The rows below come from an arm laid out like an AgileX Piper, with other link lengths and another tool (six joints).
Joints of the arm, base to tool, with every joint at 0 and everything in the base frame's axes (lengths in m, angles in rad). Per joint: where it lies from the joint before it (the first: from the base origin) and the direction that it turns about. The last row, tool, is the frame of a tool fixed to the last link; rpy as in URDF.
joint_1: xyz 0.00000 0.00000 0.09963 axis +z
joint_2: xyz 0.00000 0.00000 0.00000 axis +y
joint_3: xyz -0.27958 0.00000 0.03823 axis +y
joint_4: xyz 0.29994 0.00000 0.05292 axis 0.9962 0 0.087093
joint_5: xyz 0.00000 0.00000 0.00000 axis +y
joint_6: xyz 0.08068 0.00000 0.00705 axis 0.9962 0 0.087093
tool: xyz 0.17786 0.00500 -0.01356 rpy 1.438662 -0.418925 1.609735
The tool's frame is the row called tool.
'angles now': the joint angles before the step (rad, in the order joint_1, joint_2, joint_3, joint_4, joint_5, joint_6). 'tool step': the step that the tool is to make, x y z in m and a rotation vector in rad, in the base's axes. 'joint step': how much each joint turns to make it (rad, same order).
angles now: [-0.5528, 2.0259, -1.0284, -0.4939, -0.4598, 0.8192]
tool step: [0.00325, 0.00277, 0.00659, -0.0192, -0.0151, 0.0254]
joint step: [0.0000, -0.0067, 0.0000, -0.0253, -0.0185, 0.0001]
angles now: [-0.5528, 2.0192, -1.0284, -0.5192, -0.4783, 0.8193]
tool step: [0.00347, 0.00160, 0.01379, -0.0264, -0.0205, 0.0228]
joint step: [0.0000, -0.0223, 0.0000, -0.0250, -0.0103, -0.0001]
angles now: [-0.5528, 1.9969, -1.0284, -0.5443, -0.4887, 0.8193]
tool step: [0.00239, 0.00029, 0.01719, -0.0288, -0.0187, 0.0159]
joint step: [0.0001, -0.0324, 0.0000, -0.0214, 0.0016, -0.0002]
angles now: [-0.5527, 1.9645, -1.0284, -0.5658, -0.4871, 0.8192]
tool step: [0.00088, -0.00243, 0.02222, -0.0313, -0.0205, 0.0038]
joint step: [-0.0013, -0.0446, -0.0001, -0.0125, 0.0135, -0.0023]
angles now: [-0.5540, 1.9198, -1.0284, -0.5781, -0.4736, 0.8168]
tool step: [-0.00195, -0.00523, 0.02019, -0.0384, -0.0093, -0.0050]
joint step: [-0.0031, -0.0448, 0.0000, -0.0015, 0.0254, -0.0188]
